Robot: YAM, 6 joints.
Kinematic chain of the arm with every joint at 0, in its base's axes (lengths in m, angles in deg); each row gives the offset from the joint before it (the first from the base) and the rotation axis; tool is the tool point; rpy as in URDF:
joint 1: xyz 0 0 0.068 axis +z
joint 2: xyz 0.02 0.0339 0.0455 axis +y
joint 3: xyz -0.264 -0.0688 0 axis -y
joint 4: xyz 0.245 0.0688 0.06 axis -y
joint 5: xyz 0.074 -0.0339 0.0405 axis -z
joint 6: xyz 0.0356 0 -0.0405 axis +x
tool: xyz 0 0 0 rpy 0 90 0
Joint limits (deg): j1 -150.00..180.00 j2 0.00..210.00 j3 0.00..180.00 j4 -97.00..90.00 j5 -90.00..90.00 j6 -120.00..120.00
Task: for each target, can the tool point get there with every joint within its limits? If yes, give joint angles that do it. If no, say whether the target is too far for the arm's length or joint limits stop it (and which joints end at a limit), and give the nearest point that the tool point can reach.
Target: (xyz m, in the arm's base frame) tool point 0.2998 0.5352 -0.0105
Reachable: yes | joints 61.28 177.26 146.92 -5.98 9.27 -81.29
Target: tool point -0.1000 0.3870 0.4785
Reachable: yes | joints -78.22 15.98 133.99 -29.41 31.94 -38.26
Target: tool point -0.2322 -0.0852 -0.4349
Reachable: no: joint limits stop it (at a limit: joint 1, joint 2) | nearest point -0.2192 -0.1091 -0.3769 | short by 0.064 m
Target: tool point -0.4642 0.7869 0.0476
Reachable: no: too far | nearest point -0.3273 0.5548 0.0675 | short by 0.270 m
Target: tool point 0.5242 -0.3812 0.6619
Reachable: no: too far | nearest point 0.3975 -0.2890 0.5251 | short by 0.208 m
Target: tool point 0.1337 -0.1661 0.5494
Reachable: yes | joints 131.44 16.94 87.31 22.92 -15.84 -76.51
